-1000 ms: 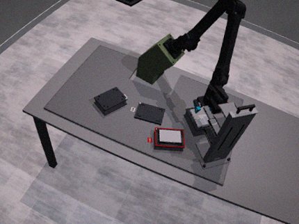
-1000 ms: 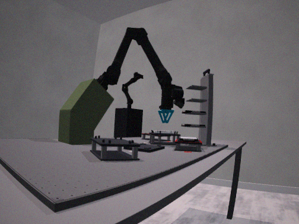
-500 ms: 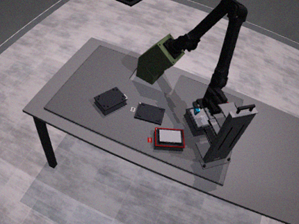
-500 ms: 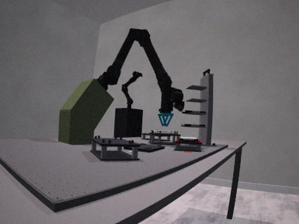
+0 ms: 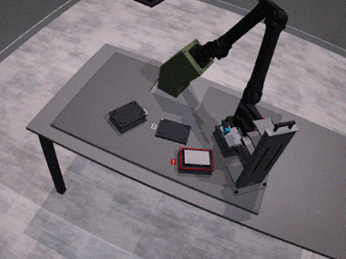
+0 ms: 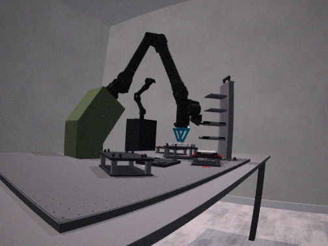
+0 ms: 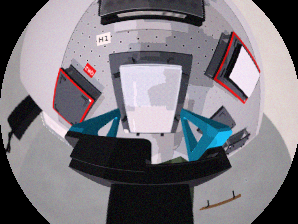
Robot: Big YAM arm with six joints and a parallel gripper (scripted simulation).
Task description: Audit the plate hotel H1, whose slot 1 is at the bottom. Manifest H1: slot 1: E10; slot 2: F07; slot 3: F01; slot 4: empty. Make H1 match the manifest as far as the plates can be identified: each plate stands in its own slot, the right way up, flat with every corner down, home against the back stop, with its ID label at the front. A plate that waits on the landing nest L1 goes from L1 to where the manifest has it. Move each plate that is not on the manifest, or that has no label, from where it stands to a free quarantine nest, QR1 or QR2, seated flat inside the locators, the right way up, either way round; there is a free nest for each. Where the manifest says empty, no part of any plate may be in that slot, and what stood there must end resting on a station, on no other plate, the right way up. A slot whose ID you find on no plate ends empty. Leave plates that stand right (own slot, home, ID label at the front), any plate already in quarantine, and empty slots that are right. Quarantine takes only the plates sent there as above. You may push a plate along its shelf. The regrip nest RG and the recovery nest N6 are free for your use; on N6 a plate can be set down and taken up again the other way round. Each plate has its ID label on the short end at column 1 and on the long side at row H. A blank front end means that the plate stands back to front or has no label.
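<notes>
Now: hand 20 mm above the white-topped plate. Round my hand: plate hotel H1 (200 mm to the left, 160 mm ahead, 120 mm above); red-framed nest (180 mm behind, 130 mm to the left, 60 mm below).
</notes>
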